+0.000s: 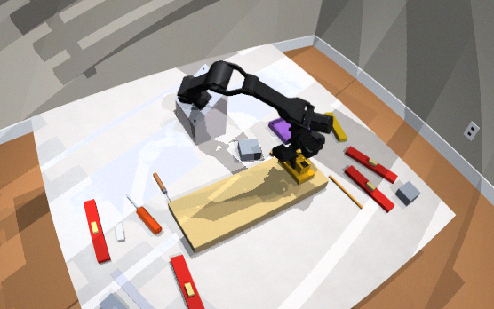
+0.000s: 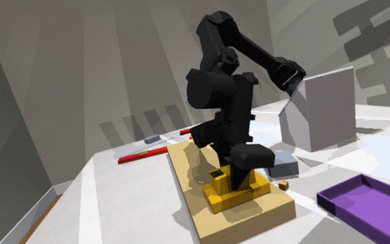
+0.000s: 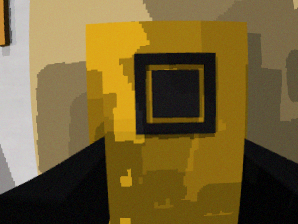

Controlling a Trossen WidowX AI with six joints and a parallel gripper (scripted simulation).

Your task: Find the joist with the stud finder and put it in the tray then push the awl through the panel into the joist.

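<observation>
The small brown cube lies 13 cm behind my gripper tip and 6 cm below it. Also, from my gripper tip: yellow stud finder (1 cm ahead, 2 cm above); then pencil (15 cm ahead, 12 cm to the left, 6 cm below); then purple tray (20 cm behind, 16 cm to the left, 5 cm below).
</observation>
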